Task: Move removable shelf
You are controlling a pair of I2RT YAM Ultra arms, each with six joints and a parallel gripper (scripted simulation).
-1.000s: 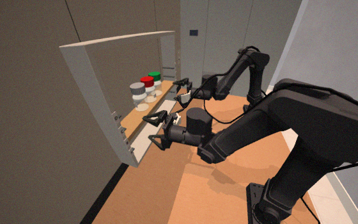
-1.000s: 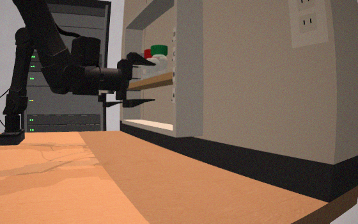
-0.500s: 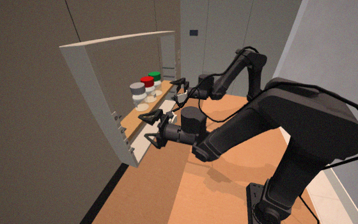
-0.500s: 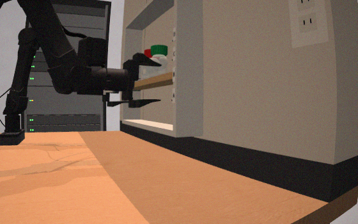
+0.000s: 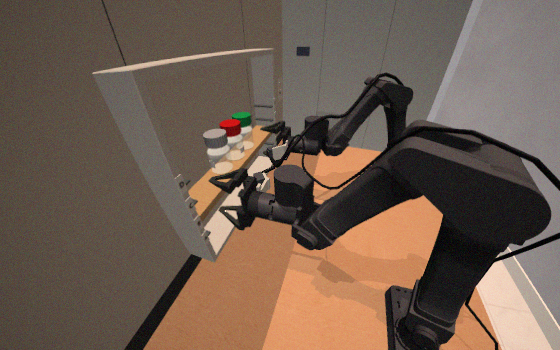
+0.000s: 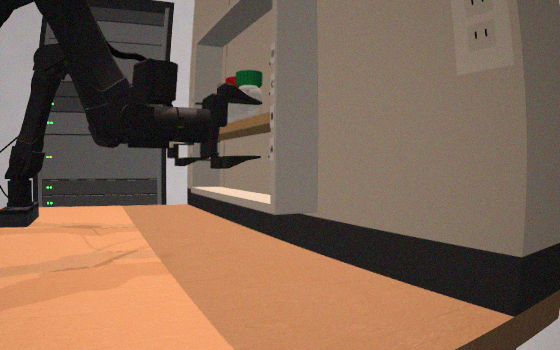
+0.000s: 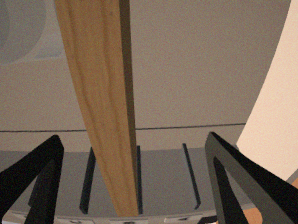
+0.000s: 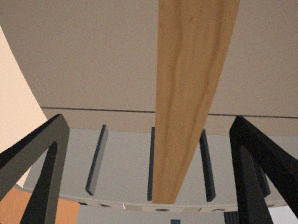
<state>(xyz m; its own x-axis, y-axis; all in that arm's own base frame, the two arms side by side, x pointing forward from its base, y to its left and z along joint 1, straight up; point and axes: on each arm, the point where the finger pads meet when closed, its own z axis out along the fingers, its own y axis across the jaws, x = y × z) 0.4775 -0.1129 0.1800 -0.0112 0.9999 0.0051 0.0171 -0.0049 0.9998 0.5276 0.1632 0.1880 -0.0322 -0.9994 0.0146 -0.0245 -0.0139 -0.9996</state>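
Right now the green-capped bottle is 10 cm to the left of my right hand, 7 cm above it and 2 cm ahead of it. Also, from my right hand: wall rack: 15 cm to the left, 8 cm above, 2 cm ahead; then wooden shelf: 15 cm to the left, 1 cm ahead, 1 cm above; then grey-capped bottle: 23 cm to the left, 7 cm above, 1 cm ahead.
Now: the grey-capped bottle 4 cm ahead of my left hand, 7 cm to the right of it and 7 cm above it. From my left hand the other things lie so: green-capped bottle 4 cm ahead, 20 cm to the right, 7 cm above; wall rack 4 cm ahead, 15 cm to the right, 7 cm above; wooden shelf 4 cm ahead, 15 cm to the right, 1 cm above.
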